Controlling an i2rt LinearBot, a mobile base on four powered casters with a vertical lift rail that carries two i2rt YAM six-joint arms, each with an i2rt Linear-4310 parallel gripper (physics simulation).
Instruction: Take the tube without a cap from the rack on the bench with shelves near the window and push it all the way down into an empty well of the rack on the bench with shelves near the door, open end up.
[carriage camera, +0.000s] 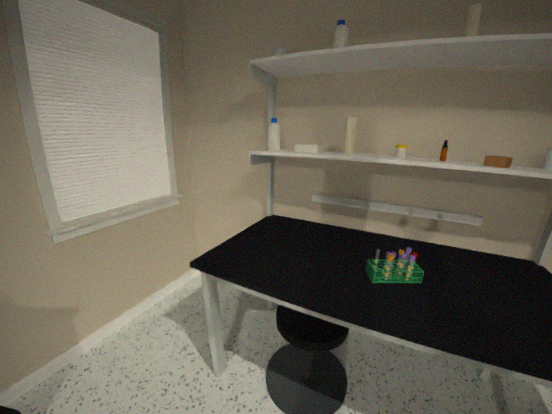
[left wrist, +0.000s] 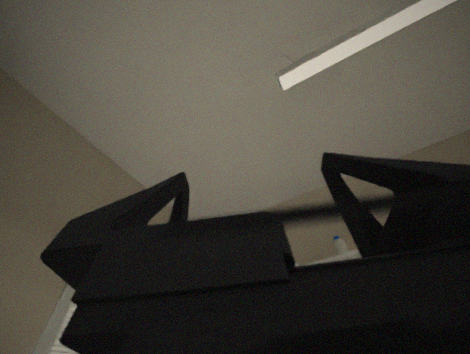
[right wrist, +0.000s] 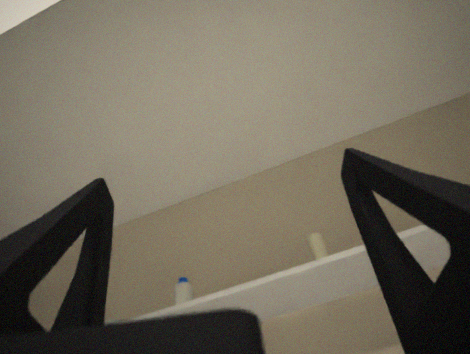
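A green rack stands on the black bench top near the window, in the carriage view. It holds several tubes with purple, orange and red caps. A grey tube without a cap stands upright at the rack's left back corner. My left gripper is open and empty, pointing up toward the ceiling. My right gripper is open and empty, also pointing up, with wall and ceiling behind its fingers. Neither gripper shows in the carriage view. The rack near the door does not show.
A black stool stands under the bench's front edge. Two white shelves with bottles and boxes hang above the bench. The window is on the left wall. A ceiling lamp shows in the left wrist view.
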